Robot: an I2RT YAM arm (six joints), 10 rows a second.
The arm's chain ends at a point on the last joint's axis. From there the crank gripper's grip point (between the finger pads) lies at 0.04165 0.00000 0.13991 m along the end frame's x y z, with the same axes.
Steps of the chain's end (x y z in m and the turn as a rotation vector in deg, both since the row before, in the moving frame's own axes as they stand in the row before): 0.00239 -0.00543 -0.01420 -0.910 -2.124 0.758; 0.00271 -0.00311 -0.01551 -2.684 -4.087 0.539; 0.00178 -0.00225 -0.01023 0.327 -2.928 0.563; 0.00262 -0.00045 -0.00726 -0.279 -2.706 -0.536; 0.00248 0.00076 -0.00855 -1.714 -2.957 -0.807
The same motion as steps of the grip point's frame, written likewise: -0.00284 -0.00268 -0.01277 -0.910 -2.124 0.758; -0.00740 0.00385 -0.01306 -2.684 -4.087 0.539; -0.00542 -0.00268 -0.00829 0.327 -2.928 0.563; -0.00403 -0.00012 -0.00545 -0.279 -2.706 -0.536; -0.00477 0.00444 -0.00664 -1.714 -2.957 -0.807
